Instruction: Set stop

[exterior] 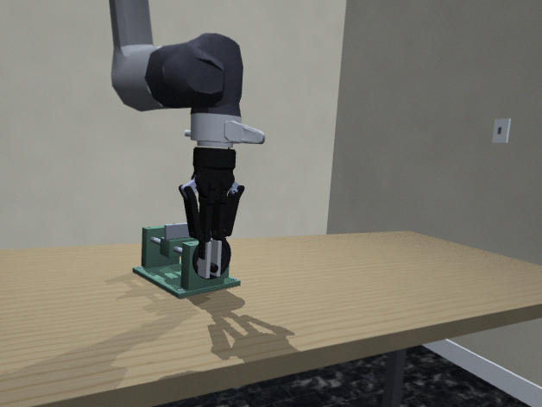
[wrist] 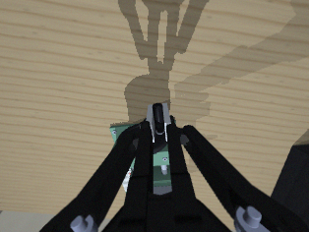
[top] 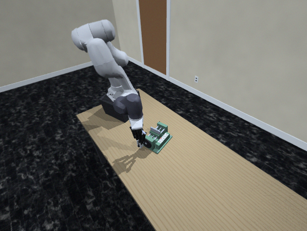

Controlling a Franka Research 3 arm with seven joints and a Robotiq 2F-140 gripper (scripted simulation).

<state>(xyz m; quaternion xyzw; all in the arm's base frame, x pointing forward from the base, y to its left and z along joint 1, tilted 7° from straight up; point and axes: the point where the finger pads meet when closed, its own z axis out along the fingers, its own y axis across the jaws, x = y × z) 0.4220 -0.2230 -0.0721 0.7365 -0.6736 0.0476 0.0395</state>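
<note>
My gripper is now 3 cm short of the stop block and 15 cm to the right of it. From my hand the other things lie so: black handwheel (1 cm ahead, 2 cm to the left, 1 cm below).
</note>
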